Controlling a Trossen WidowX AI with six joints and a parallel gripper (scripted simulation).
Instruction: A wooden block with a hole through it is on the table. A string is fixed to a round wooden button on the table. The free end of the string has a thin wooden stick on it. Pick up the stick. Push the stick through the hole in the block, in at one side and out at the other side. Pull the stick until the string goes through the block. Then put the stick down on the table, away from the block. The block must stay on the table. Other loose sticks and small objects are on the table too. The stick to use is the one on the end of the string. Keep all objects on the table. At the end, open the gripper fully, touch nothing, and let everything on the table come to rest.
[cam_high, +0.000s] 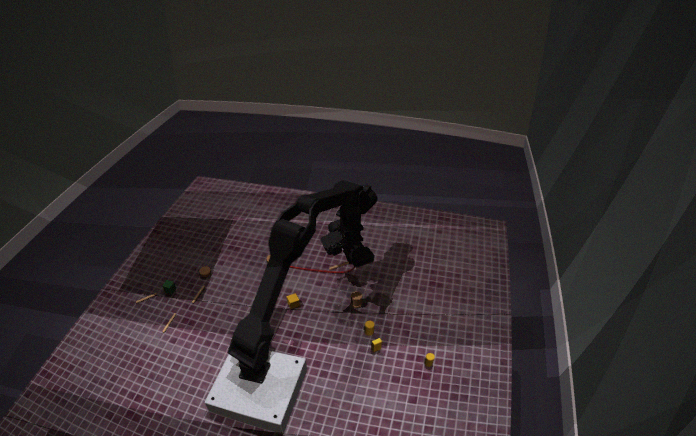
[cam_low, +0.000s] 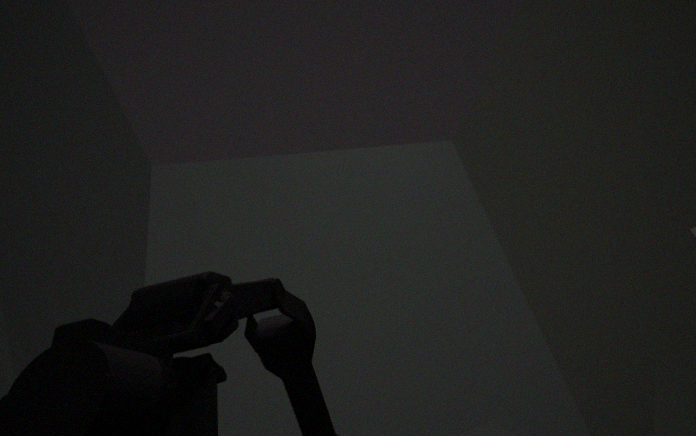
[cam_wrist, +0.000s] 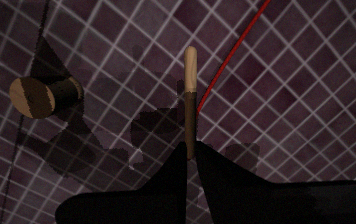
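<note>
The yellow wooden block is 16 cm behind my gripper tip, 13 cm to the left of it and 4 cm below it. From my gripper tip the other things lie so: round wooden button (26 cm to the left, 4 cm below); then thin wooden stick (1 cm to the left, 1 cm behind); then wooden cylinder (12 cm behind, 4 cm to the right, 3 cm below).
</note>
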